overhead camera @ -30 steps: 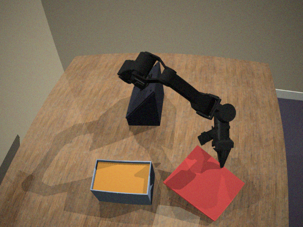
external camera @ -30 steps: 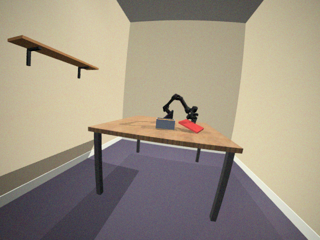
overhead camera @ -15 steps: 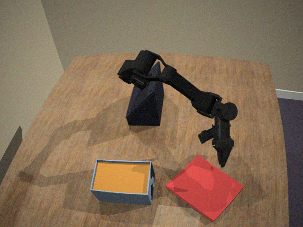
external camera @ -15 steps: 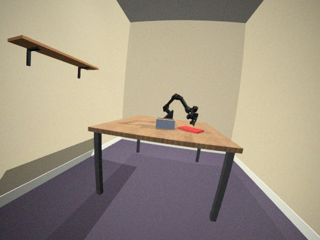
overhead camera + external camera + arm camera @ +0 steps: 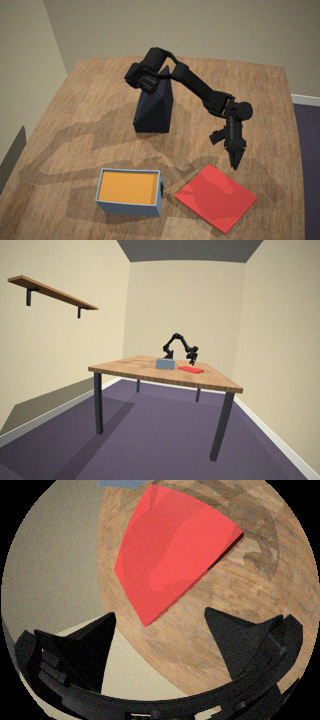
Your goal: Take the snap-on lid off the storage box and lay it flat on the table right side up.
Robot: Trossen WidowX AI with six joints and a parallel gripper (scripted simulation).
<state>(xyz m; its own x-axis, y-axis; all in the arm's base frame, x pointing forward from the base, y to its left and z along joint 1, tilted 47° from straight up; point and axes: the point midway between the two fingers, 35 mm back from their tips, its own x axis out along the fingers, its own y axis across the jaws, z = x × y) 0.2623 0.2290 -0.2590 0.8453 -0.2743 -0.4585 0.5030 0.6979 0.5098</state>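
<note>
The red lid lies 100 mm ahead of my gripper tip, 40 mm to the right of it and 50 mm below it. Round my gripper tip: storage box: 150 mm ahead, 330 mm to the right, 20 mm below.
</note>
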